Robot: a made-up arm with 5 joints.
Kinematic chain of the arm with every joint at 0, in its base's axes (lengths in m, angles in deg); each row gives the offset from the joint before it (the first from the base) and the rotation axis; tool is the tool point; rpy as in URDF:
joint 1: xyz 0 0 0.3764 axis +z
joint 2: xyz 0 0 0 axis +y
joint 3: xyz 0.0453 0 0.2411 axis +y
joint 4: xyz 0.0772 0 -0.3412 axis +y
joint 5: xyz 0.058 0 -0.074 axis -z
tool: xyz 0 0 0 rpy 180 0 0
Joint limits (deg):
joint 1: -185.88..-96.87
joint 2: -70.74..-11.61
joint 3: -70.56..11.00
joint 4: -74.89..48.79
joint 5: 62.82..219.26
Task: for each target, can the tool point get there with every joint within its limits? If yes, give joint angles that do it. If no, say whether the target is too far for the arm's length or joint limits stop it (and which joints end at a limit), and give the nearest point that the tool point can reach.
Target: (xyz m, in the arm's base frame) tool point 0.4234 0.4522 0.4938
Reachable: no: joint limits stop it (at a limit: joint 2, joint 3, joint 4) | nearest point 0.1026 0.1096 0.8387 | short by 0.582 m
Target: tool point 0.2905 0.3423 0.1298
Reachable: no: joint limits stop it (at a limit: joint 1, joint 2, joint 3, joint 4) | nearest point -0.0599 0.0062 0.1888 | short by 0.489 m
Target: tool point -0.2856 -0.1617 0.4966
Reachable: yes | joints -150.48 -35.24 -30.95 36.63 84.78
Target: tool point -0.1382 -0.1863 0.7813
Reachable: yes | joints -126.58 -31.80 -59.35 -62.48 120.63
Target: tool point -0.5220 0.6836 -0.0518
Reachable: no: too far | nearest point -0.2878 0.0296 0.2887 | short by 0.774 m
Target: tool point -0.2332 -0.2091 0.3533
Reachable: yes | joints -138.12 -20.64 -18.73 19.49 143.49
